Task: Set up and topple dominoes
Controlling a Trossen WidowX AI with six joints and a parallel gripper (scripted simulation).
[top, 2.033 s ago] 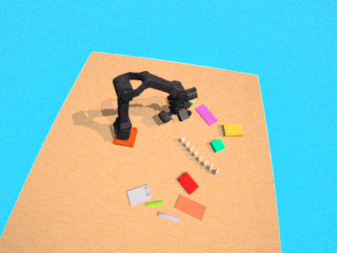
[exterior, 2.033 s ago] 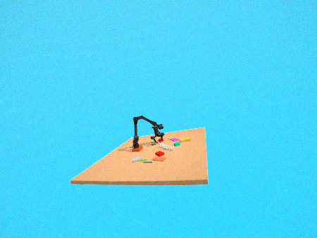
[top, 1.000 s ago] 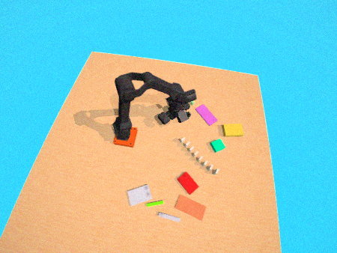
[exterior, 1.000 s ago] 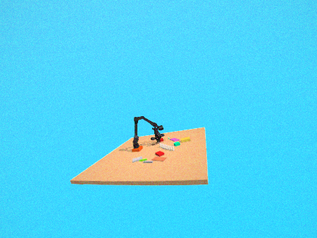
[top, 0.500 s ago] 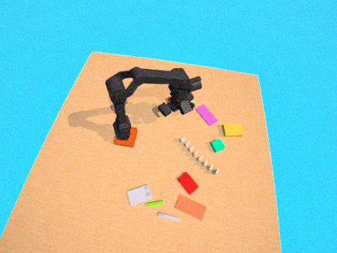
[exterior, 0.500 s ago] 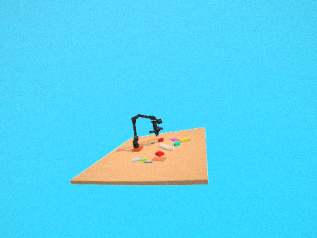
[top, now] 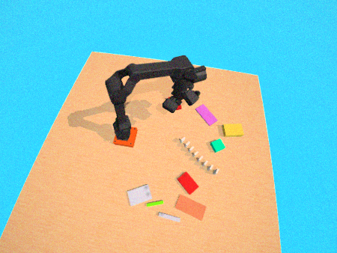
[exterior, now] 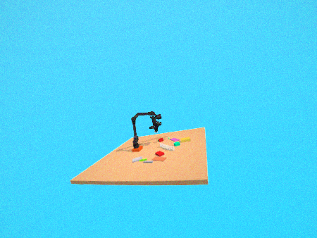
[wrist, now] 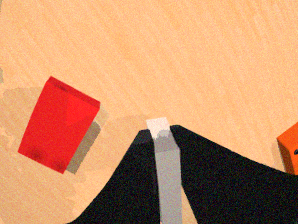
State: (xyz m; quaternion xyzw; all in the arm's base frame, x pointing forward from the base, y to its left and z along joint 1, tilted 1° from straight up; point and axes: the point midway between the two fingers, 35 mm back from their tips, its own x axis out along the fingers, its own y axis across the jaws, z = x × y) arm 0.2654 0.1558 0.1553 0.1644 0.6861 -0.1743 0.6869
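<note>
The magenta slab lies 20 cm ahead of my gripper tip, 15 cm below it and 6 cm to the left of it. Also, from my gripper tip: green block: 26 cm ahead, 14 cm to the right, 14 cm below; yellow block: 35 cm ahead, 14 cm below, 3 cm to the right; grey tile: 44 cm to the right, 15 cm below, 12 cm behind.
</note>
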